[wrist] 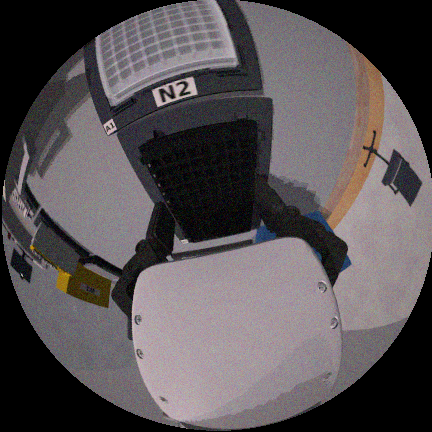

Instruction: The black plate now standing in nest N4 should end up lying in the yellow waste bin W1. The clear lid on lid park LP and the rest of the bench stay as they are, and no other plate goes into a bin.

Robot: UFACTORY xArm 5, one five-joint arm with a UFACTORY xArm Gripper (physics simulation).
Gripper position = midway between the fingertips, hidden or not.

In view: my gripper (pixel 210 200) and a black plate (pixel 205 174).
